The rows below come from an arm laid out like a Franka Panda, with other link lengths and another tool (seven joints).
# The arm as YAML. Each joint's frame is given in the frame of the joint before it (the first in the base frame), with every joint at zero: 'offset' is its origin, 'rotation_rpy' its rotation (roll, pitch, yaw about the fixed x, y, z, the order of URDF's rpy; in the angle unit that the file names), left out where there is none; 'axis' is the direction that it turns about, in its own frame. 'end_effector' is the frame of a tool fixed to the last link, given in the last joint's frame.
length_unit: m
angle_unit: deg
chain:
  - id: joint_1
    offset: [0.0, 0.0, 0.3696]
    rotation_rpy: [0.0, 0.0, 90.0]
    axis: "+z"
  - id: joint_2
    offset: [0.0, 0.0, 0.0]
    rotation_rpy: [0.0, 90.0, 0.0]
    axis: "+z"
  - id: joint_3
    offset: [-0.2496, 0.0, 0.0]
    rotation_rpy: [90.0, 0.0, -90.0]
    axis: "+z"
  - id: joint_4
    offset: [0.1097, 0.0, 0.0]
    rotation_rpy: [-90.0, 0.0, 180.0]
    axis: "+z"
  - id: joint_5
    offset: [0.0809, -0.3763, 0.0]
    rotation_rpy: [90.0, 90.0, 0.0]
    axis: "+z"
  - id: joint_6
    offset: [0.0, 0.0, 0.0]
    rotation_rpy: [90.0, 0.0, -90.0]
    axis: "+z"
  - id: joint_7
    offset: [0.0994, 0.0, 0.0]
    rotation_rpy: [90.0, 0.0, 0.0]
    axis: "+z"
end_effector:
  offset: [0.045, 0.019, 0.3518]
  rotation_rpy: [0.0, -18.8, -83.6]
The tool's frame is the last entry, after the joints.
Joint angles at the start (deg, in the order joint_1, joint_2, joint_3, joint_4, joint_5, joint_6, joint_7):
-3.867, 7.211, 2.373, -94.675, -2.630, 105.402, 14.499
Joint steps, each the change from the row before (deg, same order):
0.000, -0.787, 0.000, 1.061, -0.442, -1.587, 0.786
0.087, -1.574, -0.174, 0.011, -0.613, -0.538, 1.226
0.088, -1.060, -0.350, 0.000, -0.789, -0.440, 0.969
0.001, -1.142, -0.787, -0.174, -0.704, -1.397, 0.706
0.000, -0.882, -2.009, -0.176, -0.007, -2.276, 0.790
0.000, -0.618, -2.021, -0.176, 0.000, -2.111, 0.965
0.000, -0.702, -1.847, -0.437, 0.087, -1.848, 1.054
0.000, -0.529, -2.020, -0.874, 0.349, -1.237, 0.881
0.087, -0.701, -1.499, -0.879, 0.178, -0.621, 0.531
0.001, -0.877, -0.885, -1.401, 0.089, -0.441, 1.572
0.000, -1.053, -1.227, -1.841, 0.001, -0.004, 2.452
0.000, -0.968, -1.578, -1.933, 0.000, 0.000, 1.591
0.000, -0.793, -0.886, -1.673, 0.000, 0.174, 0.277
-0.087, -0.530, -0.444, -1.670, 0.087, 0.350, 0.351
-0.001, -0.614, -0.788, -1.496, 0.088, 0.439, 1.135
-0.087, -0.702, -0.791, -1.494, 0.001, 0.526, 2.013
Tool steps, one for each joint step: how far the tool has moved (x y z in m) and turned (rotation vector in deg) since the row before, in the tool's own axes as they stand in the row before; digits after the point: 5 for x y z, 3 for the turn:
-0.00884, 0.00006, -0.01324, -0.149, -0.356, 0.851
-0.01129, 0.00189, -0.01479, -0.759, -0.257, 1.575
-0.01192, 0.00239, -0.00828, -0.488, -0.563, 1.344
-0.01849, -0.00202, -0.00243, 0.555, -0.979, 1.299
-0.02800, -0.00524, 0.00786, 2.323, -0.961, 2.209
-0.02654, -0.00485, 0.01037, 2.497, -0.922, 2.333
-0.02358, -0.00536, 0.01033, 2.453, -0.724, 2.257
-0.02095, -0.00427, 0.01456, 2.587, -0.449, 2.174
-0.01506, -0.00214, 0.00865, 1.533, -0.152, 1.517
-0.01100, -0.00556, 0.00935, 1.766, -0.267, 1.939
-0.01414, -0.00360, 0.01209, 2.032, -0.210, 3.099
-0.01579, -0.00196, 0.01497, 2.059, -0.275, 2.520
-0.00809, -0.00239, 0.01083, 1.122, -0.186, 0.728
-0.00356, -0.00361, 0.01127, 1.060, -0.230, 0.448
-0.00616, -0.00144, 0.00987, 1.198, 0.025, 1.506
-0.00785, -0.00045, 0.00946, 1.360, 0.084, 2.461

